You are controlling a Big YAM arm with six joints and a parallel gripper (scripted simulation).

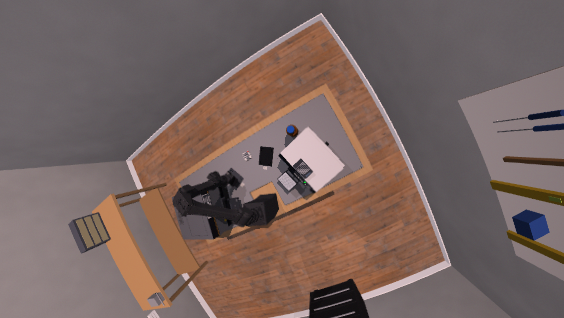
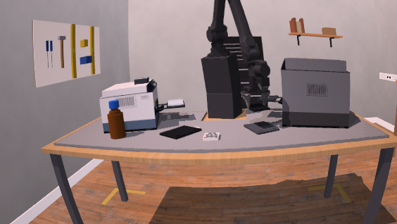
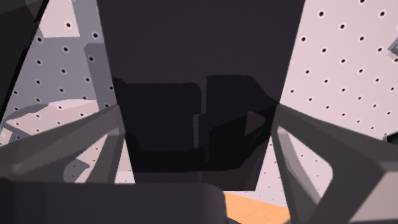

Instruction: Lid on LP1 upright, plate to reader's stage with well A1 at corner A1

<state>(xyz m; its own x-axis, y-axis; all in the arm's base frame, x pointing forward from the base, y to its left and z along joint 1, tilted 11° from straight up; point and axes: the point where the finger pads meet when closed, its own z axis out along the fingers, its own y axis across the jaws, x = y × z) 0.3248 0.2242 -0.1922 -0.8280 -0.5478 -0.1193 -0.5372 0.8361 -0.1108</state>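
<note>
My gripper is now 20 mm to the right of the LP1 pad and 100 mm above it. Round my hand: lid (right at my hand); flat black pad (80 mm ahead, 350 mm to the right, 100 mm below); LP1 label (90 mm behind, 30 mm to the right, 110 mm below).
</note>
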